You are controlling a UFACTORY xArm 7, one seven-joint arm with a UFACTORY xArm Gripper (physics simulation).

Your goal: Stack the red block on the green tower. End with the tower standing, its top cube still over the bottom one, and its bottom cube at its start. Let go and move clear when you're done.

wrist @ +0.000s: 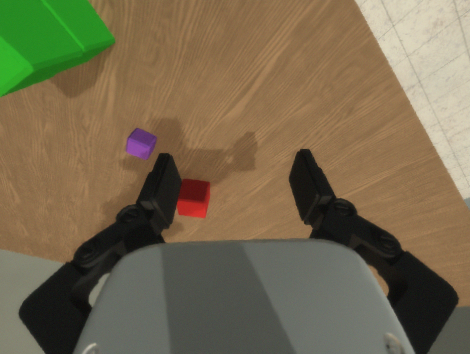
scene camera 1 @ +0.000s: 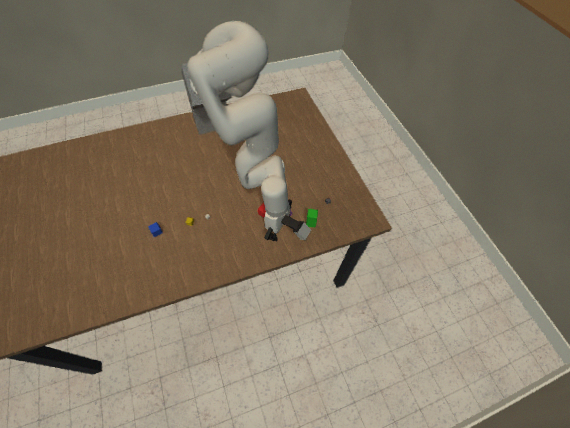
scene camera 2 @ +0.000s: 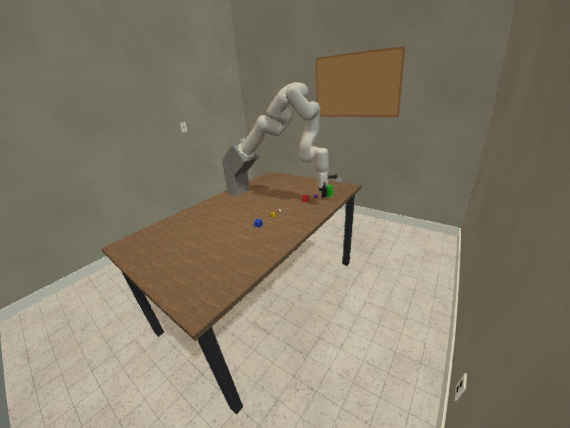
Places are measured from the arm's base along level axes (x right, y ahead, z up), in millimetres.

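Where they show: gripper, fingertip midpoint: (wrist: 234,165) (scene camera 1: 280,229) (scene camera 2: 322,194); arm's base, origin of the base link: (scene camera 2: 246,150).
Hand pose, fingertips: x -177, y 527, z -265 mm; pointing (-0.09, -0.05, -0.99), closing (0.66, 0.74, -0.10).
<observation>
Each offset is from my fingertips to the top centre of the thing.
The red block {dx +38, dy -117, dz -29 mm} (scene camera 1: 261,210) (scene camera 2: 305,198) (wrist: 194,199) sits on the table. In scene camera 1 the arm partly covers it. The green tower {dx -132, dy -38, dz +9 mm} (scene camera 1: 312,218) (scene camera 2: 330,190) (wrist: 45,30) stands upright to the right of the red block in both scene views; it is cut off at the top left of the wrist view. My gripper (scene camera 1: 280,219) (scene camera 2: 324,190) (wrist: 234,165) is open and empty, above the table between the block and the tower in scene camera 1. In the wrist view the red block shows beside the inner side of the left finger, lower than the fingers.
A small purple cube {dx -53, dy -95, dz -44 mm} (scene camera 2: 316,196) (wrist: 141,144) lies between block and tower. A small grey cube {dx -226, dy -120, dz -49 mm} (scene camera 1: 328,200) lies beyond the tower. White {dx +260, dy -139, dz -51 mm} (scene camera 1: 207,216) (scene camera 2: 280,210), yellow {dx +329, dy -127, dz -43 mm} (scene camera 1: 189,221) (scene camera 2: 273,215) and blue {dx +458, dy -112, dz -31 mm} (scene camera 1: 155,229) (scene camera 2: 258,223) cubes lie farther left.
</observation>
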